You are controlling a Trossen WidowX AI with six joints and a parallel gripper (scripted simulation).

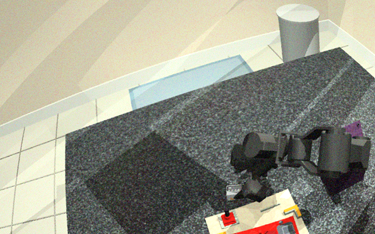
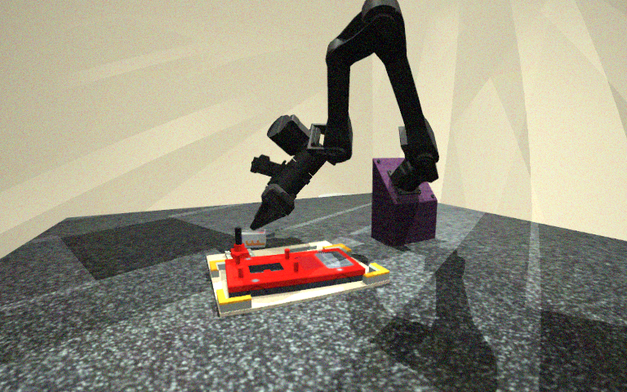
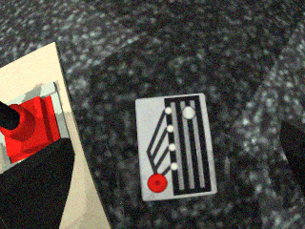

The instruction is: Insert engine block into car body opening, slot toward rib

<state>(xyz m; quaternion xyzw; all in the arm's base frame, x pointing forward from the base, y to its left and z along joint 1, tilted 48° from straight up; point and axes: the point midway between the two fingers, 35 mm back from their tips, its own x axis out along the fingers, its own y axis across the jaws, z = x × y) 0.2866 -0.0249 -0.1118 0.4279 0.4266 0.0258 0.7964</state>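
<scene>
Right now the engine block is 40 mm below my gripper tip. Also, from my gripper tip: cream base plate 10 mm behind, 180 mm to the left, 40 mm below; black peg 50 mm ahead, 80 mm to the left, 10 mm below.
</scene>
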